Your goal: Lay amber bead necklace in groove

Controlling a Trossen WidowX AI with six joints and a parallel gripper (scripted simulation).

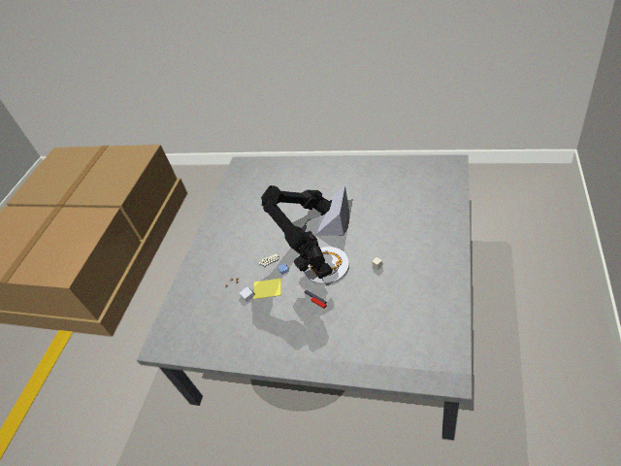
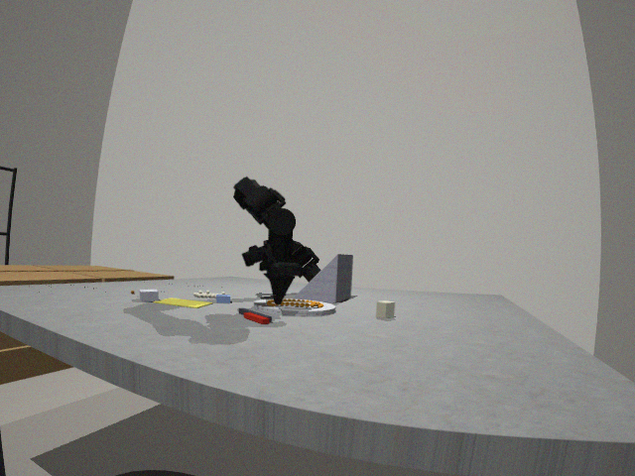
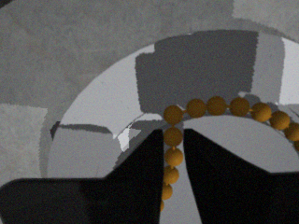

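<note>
My gripper tip is 5 cm past the round bead board, 2 cm to the right of it and 1 cm above it. The rest, counted from my gripper tip: blue cube 17 cm to the right, 1 cm below, 1 cm behind; then yellow sheet 21 cm to the right, 10 cm ahead, 1 cm below; then red-handled tool 13 cm ahead, 2 cm to the left, 1 cm below.
</note>
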